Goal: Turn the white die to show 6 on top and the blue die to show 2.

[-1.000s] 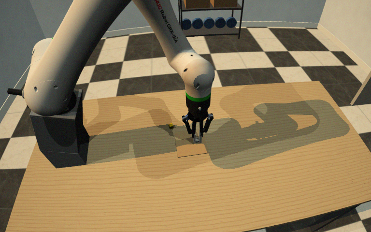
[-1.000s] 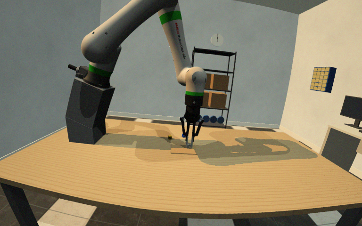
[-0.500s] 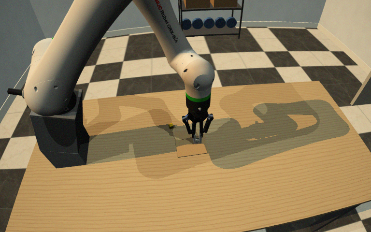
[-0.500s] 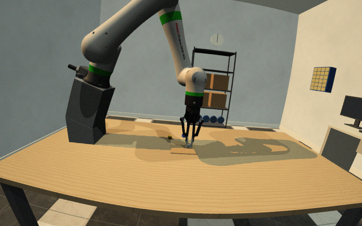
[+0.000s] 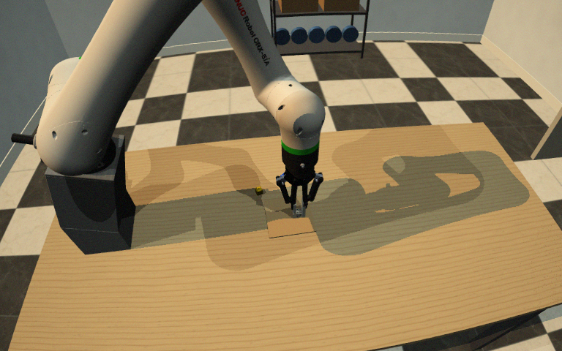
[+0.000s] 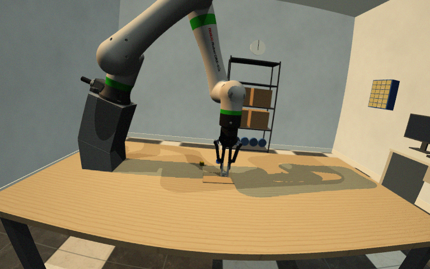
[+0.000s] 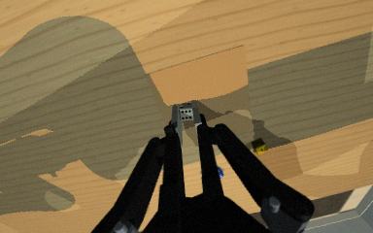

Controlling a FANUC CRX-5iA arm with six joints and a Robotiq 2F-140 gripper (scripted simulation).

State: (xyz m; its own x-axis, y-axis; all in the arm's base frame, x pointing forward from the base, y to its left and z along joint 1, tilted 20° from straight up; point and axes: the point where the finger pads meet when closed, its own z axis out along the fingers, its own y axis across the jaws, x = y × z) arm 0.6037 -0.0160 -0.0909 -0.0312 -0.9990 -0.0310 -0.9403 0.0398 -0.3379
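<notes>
Now: the white die 20 mm below my hand. The rest, counted from my hand: blue die 30 mm behind, 150 mm to the left, 30 mm below; then tan mat 30 mm behind, 40 mm below; then yellow die 110 mm behind, 110 mm to the left, 30 mm below.
</notes>
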